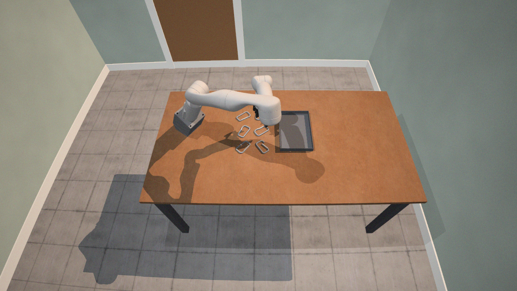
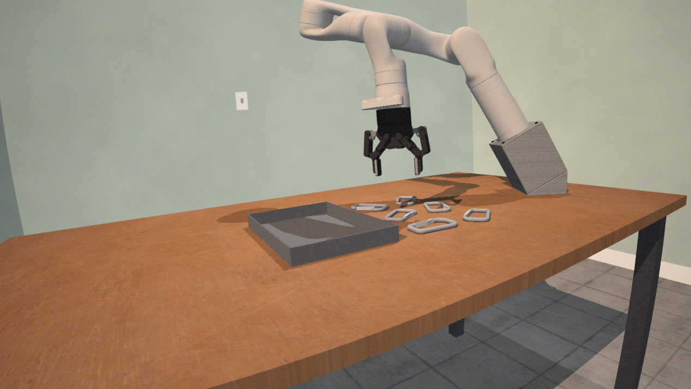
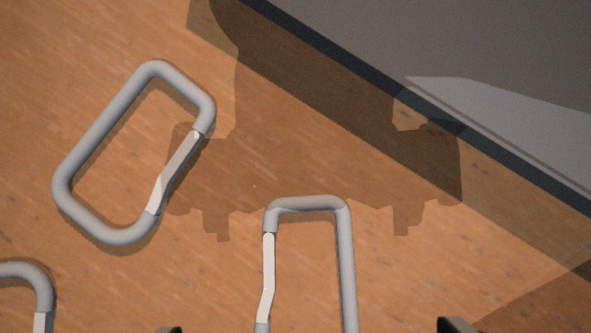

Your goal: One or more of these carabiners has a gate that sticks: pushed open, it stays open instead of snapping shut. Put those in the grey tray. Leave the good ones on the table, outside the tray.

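Right now my hand is 3 cm short of the carabiner gate, 9 cm to the right of it and 10 cm above it. From my hand the other things lie so: grey tray: 21 cm ahead, 3 cm to the right, 9 cm below.
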